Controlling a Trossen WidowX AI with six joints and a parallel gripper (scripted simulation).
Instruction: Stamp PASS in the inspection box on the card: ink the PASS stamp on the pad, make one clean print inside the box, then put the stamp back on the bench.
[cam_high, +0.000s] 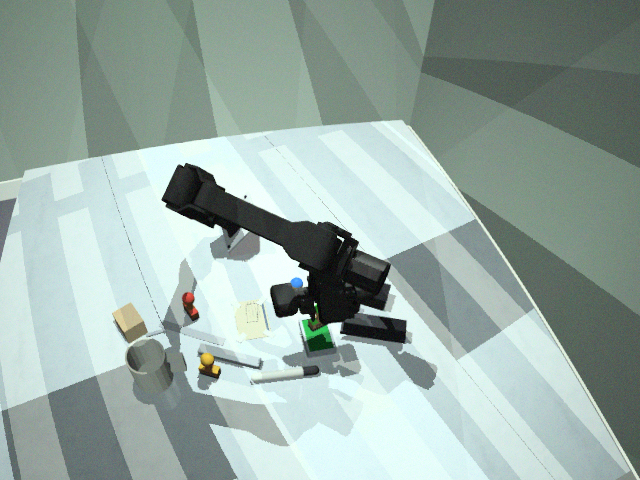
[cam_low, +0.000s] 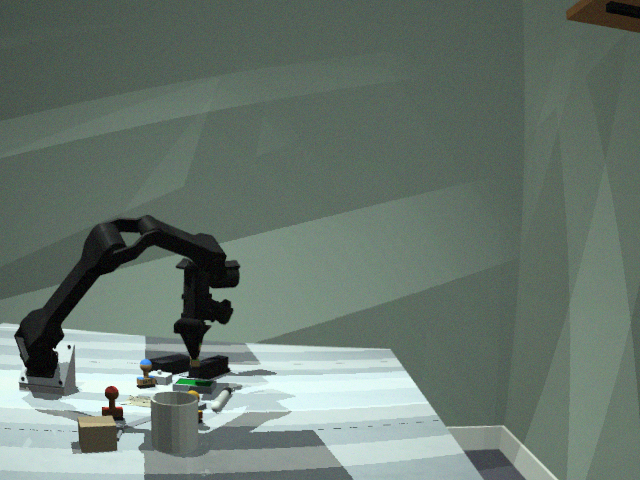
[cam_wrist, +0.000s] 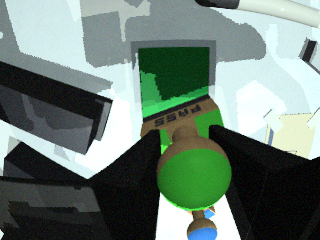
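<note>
Now: gripper tip 12 cm to the left of the cream card, 8 cm past it and 7 cm above it. Also, from my gripper tip: grey block (9 cm behind, 6 cm below, 4 cm to the left); then green-knobbed PASS stamp (right at my gripper tip); then ink pad (7 cm below).
</note>
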